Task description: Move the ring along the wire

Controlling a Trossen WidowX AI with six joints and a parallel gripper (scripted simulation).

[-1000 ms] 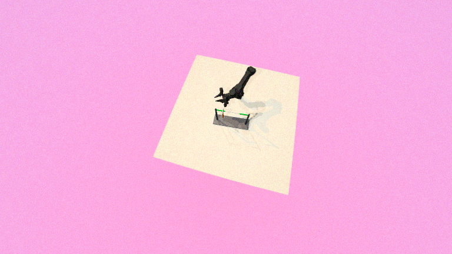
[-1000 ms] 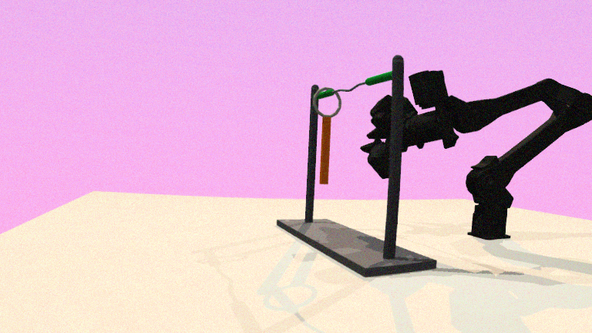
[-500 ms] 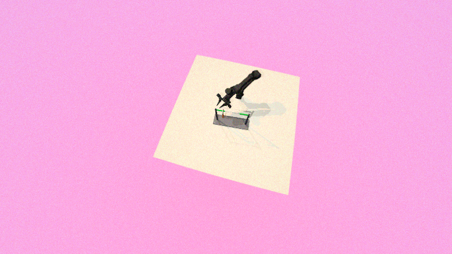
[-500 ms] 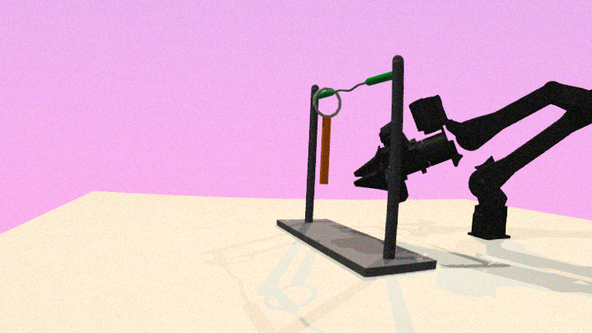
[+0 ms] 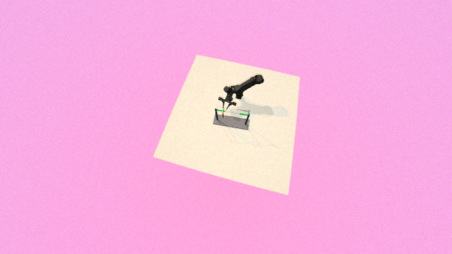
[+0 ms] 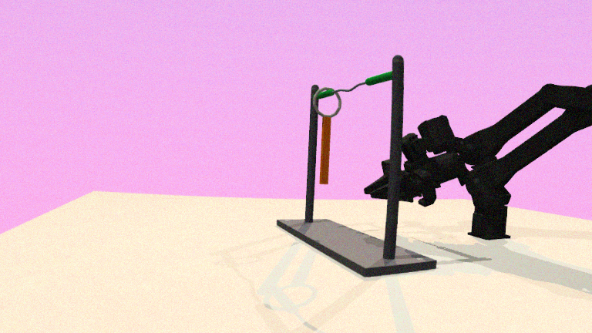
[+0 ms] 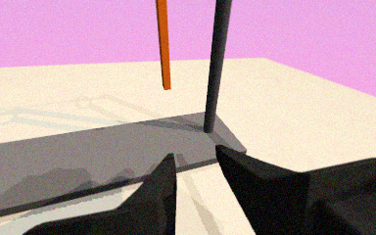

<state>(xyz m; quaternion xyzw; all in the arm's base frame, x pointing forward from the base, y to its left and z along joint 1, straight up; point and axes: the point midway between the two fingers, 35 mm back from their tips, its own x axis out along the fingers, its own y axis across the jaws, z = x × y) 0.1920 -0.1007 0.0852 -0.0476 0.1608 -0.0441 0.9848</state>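
Now: the clamp rig 9 cm to the left of my gripper tip, 9 cm ahead of it and 6 cm above it.
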